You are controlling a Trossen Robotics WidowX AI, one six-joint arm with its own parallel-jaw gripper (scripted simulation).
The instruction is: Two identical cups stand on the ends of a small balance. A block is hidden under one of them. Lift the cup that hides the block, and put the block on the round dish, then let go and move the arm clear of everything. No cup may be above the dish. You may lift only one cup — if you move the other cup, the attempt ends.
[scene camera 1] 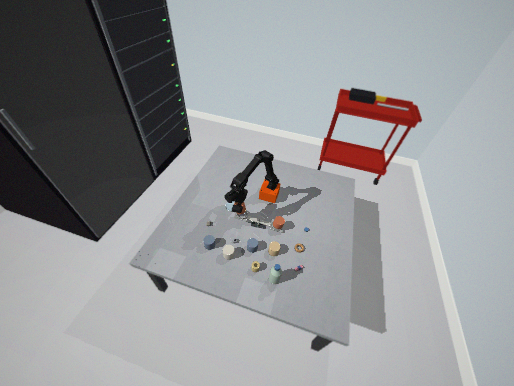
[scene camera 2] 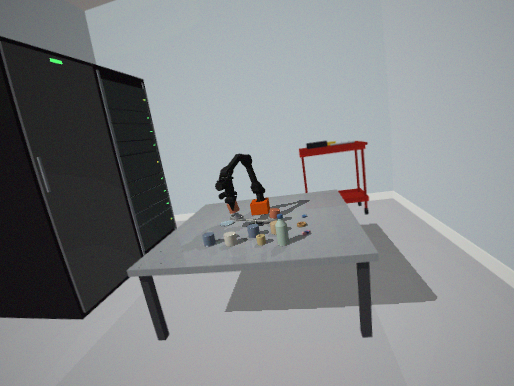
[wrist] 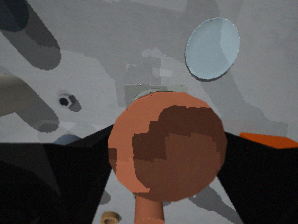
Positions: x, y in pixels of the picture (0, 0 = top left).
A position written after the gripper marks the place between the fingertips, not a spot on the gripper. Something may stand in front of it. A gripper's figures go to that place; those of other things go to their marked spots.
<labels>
The gripper (wrist: 159, 126) is 0.11 m from the lens. A pale blue round dish (wrist: 212, 48) is 0.26 m from the lens.
</labels>
